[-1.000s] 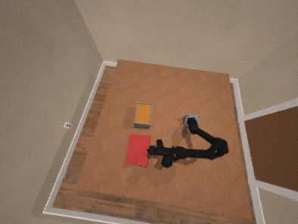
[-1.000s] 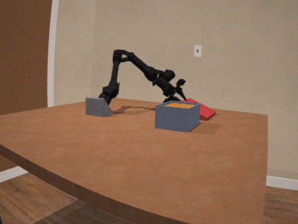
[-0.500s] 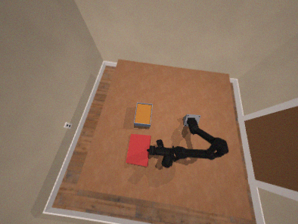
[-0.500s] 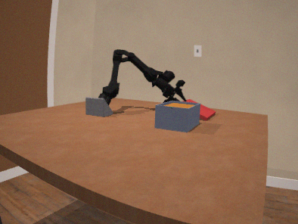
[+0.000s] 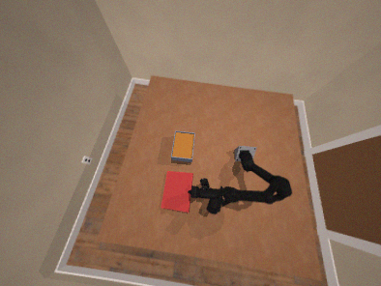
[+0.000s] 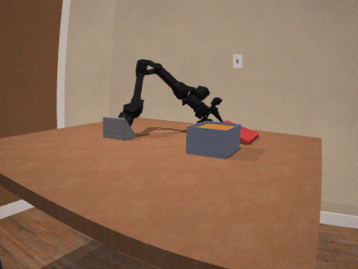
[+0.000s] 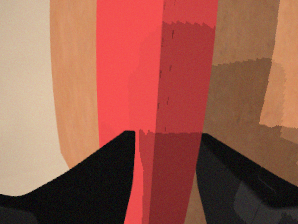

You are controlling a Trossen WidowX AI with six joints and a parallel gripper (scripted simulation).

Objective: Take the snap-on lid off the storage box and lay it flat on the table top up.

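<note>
Now: hand 11 cm short of the red lid, 4 cm above it and 1 cm to the left of it. The rest, counted from my hand: blue-grey storage box (31 cm to the right, 7 cm ahead, 3 cm below).
</note>
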